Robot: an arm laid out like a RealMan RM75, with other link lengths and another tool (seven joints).
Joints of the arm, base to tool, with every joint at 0 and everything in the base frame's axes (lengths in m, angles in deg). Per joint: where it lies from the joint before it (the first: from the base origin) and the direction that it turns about. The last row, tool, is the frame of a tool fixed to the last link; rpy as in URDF.
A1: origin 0.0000 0.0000 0.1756 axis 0 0 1
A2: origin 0.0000 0.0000 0.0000 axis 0 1 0
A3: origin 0.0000 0.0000 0.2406 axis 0 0 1
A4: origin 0.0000 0.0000 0.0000 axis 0 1 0
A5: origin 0.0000 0.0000 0.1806 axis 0 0 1
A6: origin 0.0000 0.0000 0.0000 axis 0 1 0
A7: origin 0.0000 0.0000 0.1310 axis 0 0 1
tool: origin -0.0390 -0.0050 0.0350 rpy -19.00 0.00 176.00
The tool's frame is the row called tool.
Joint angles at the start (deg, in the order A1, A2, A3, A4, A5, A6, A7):
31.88, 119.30, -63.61, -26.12, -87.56, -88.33, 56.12
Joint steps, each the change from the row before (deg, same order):
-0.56, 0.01, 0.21, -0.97, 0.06, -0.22, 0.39
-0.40, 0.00, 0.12, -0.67, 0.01, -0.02, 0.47
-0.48, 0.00, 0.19, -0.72, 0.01, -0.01, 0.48
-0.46, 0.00, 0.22, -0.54, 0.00, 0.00, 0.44
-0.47, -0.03, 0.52, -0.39, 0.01, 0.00, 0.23
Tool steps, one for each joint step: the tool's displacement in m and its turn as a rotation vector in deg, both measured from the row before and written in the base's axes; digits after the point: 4 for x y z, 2 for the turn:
0.0005, -0.0001, 0.0027, 0.41, 0.21, -0.09
0.0007, 0.0003, 0.0016, 0.20, 0.06, -0.28
0.0011, 0.0003, 0.0019, 0.28, 0.08, -0.37
0.0014, 0.0002, 0.0016, 0.22, 0.10, -0.48
0.0020, 0.0005, 0.0024, 0.51, 0.19, -0.60

